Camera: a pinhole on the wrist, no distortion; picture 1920 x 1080 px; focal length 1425.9 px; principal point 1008.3 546.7 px. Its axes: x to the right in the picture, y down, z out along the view. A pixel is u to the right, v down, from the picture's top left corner.
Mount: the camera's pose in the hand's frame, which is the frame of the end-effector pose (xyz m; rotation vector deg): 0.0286 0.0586 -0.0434 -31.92 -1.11 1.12
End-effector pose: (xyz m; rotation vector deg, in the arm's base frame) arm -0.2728 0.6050 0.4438 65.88 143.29 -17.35
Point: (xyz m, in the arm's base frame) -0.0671 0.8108 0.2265
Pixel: 1412 940
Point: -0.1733 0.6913 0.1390
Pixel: 1487 107
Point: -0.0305 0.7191 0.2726
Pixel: 929 838
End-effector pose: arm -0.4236 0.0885 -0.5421 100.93 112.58 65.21
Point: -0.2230 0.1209 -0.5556
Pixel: 708 273
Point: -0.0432 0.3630 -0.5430
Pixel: 1495 416
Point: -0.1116 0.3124 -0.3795
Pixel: 1728 1009
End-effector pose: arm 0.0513 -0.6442 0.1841 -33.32 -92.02 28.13
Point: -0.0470 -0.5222 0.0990
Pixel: 953 446
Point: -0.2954 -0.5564 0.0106
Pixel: 740 39
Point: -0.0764 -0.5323 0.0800
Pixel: 830 353
